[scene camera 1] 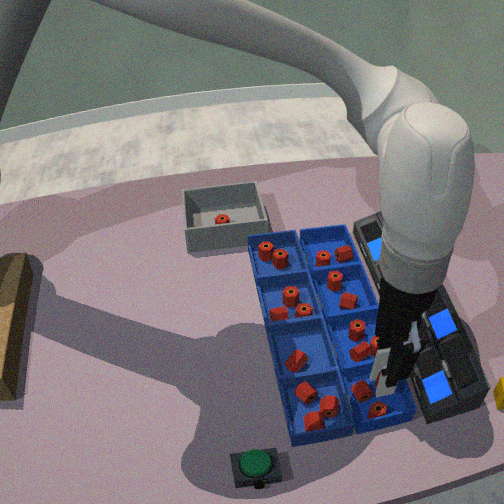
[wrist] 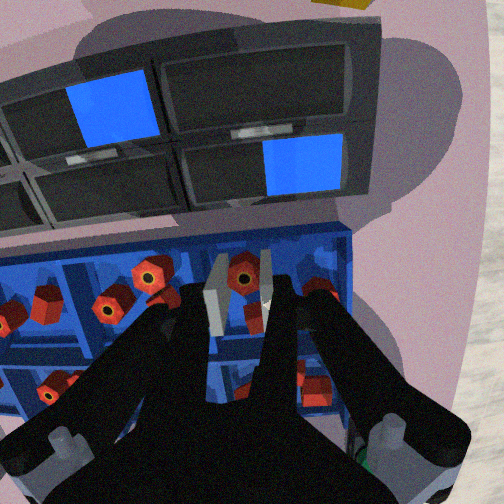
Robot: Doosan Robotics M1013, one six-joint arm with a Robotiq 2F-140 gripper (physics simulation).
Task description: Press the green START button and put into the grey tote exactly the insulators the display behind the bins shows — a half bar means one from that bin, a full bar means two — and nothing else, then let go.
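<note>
My gripper (scene camera 1: 382, 372) hangs over the nearest bin of the right column of the blue bins (scene camera 1: 325, 330). In the wrist view its grey pads (wrist: 242, 280) press both sides of a red insulator (wrist: 244, 275), so it is shut on it. Two more insulators lie in that bin (scene camera 1: 370, 400). The grey tote (scene camera 1: 226, 216) holds one insulator (scene camera 1: 221, 218). The dark display (scene camera 1: 440, 355) behind the bins shows blue half bars (scene camera 1: 436, 386) (scene camera 1: 442, 322) (scene camera 1: 375, 247); the arm hides part of it. The green START button (scene camera 1: 255, 462) sits near the front edge.
The other blue bins each hold one to three red insulators. A wooden block (scene camera 1: 15, 325) lies at the far left. A yellow object (scene camera 1: 500, 392) sits at the right edge, beyond the display.
</note>
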